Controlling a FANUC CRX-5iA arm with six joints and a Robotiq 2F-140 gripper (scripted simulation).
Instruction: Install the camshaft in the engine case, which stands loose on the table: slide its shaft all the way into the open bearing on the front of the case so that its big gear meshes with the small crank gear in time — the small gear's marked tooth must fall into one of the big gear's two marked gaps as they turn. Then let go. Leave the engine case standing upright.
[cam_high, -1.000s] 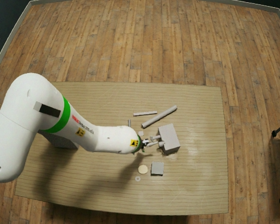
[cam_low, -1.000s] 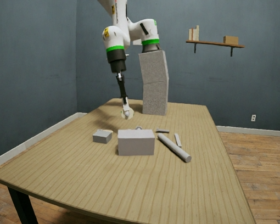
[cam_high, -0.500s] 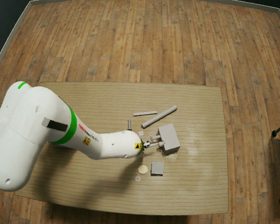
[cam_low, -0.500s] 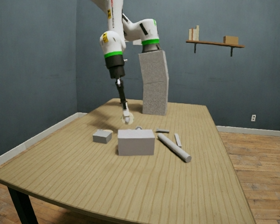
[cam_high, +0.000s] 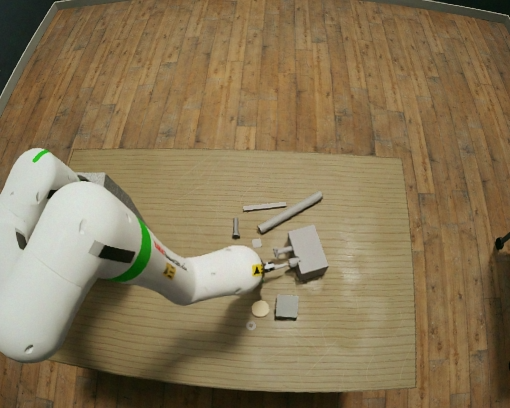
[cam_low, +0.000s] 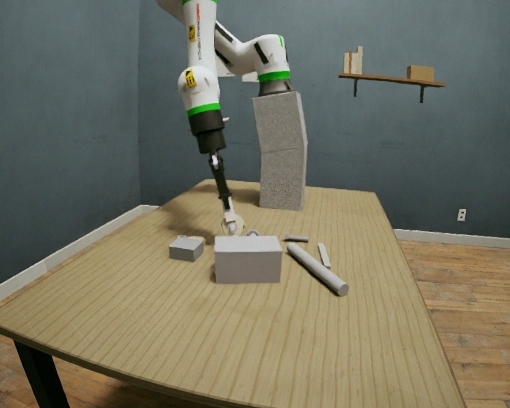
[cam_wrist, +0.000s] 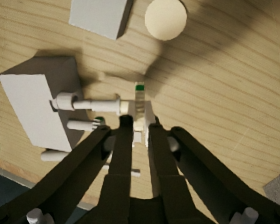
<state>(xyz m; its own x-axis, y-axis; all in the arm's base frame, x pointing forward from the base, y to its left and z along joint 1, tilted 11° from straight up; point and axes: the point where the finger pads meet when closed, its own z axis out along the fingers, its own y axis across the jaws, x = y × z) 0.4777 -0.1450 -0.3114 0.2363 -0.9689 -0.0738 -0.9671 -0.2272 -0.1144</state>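
The tan disc lies 110 mm below my hand and 100 mm to the right of it. Also, from my hand: grey block: 90 mm to the right, 90 mm below, 90 mm ahead; small square: 140 mm to the left, 110 mm below; short pin: 180 mm to the left, 100 mm below, 70 mm behind.
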